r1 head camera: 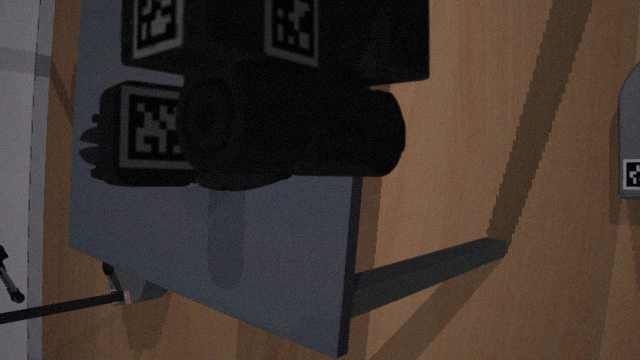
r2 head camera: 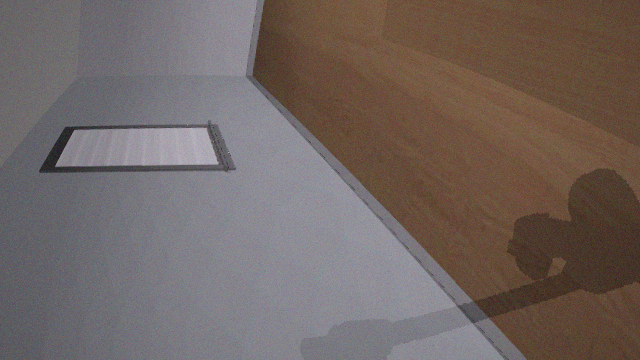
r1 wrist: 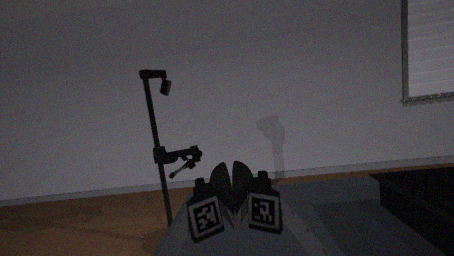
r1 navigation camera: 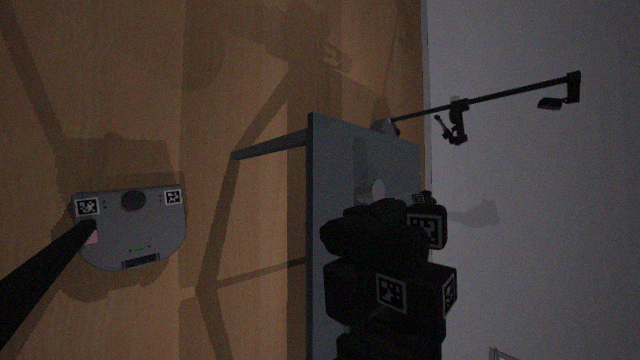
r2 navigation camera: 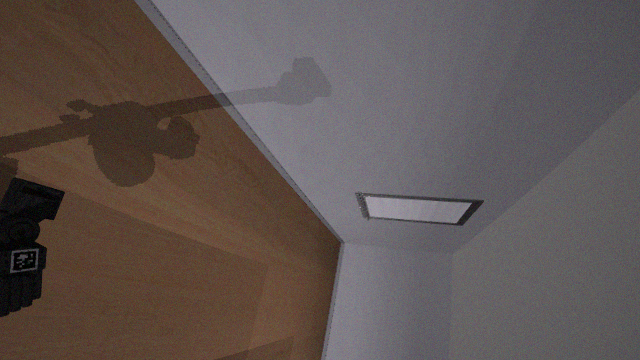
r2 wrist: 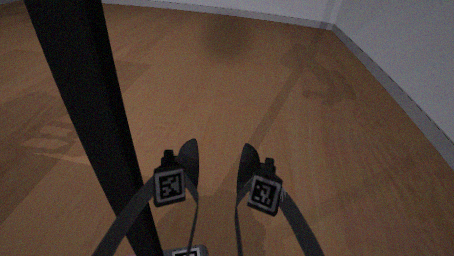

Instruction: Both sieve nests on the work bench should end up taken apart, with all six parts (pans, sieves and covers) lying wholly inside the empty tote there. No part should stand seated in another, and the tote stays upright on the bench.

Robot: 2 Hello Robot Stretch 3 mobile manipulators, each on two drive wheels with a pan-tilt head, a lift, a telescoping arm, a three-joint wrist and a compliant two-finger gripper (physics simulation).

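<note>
r1's gripper [r1 head camera: 86, 144] [r1 wrist: 231, 172] is shut over the work bench [r1 head camera: 300, 240] [r1 navigation camera: 332, 165] [r1 wrist: 325, 189], its fingertips nearly meeting; I make out no part between them. In the r1 navigation view a pale, partly clear round part [r1 navigation camera: 378, 190] stands on the bench beside and below the raised wrist. Which nest part it is, and how many are stacked there, I cannot tell. The black tote [r1 wrist: 417, 200] stands on the bench at the right of the r1 wrist view; its inside does not show. r2's gripper [r2 wrist: 218, 159] is open above the wooden floor, away from the bench. The second nest does not show.
r1's dark arm and wrist cover part of the bench in its head view. r2 [r1 navigation camera: 505, 96] [r1 wrist: 152, 112] stands beyond the bench end, near the wall. r1's base [r1 navigation camera: 137, 225] is on the floor before the bench. r2's head view shows wall, window [r2 head camera: 140, 146] and floor.
</note>
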